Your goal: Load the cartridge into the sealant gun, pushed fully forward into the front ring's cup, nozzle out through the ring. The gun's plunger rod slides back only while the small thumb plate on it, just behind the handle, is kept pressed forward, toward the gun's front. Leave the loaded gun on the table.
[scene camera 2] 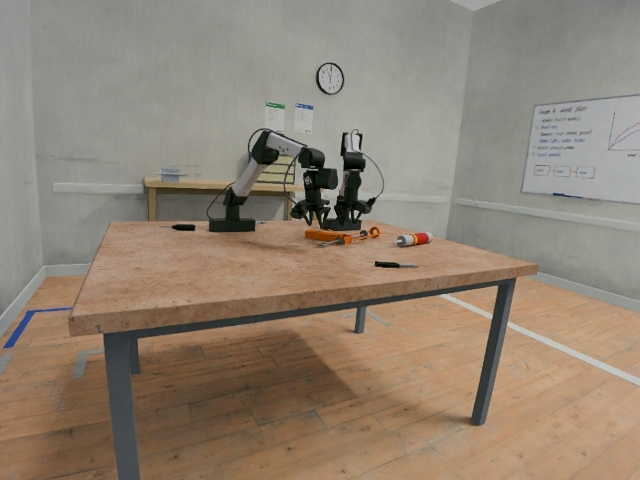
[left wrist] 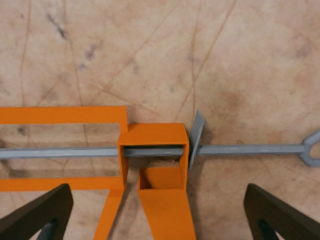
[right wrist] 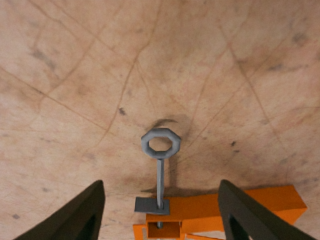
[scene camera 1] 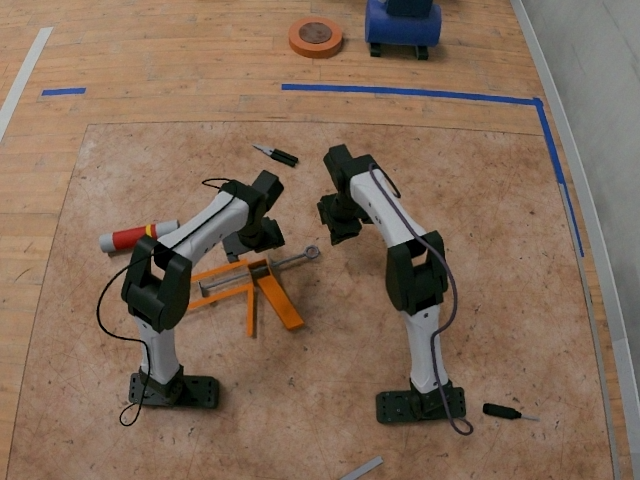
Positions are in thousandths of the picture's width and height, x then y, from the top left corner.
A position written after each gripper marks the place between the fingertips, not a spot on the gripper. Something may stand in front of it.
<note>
In view: the left gripper (scene camera 1: 399, 528), the right gripper (scene camera 1: 515, 489), a cartridge (scene camera 1: 196, 499) and an orange sealant gun (scene camera 1: 451, 657).
The orange sealant gun is seen too in the left wrist view (left wrist: 520, 848). The left gripper shows as well in the left wrist view (left wrist: 495, 802). The right gripper is seen too in scene camera 2 (scene camera 2: 495, 472) and in the right wrist view (right wrist: 505, 790). The left wrist view does not show the cartridge: it is out of frame. The right wrist view does not show the cartridge: it is out of frame.
</note>
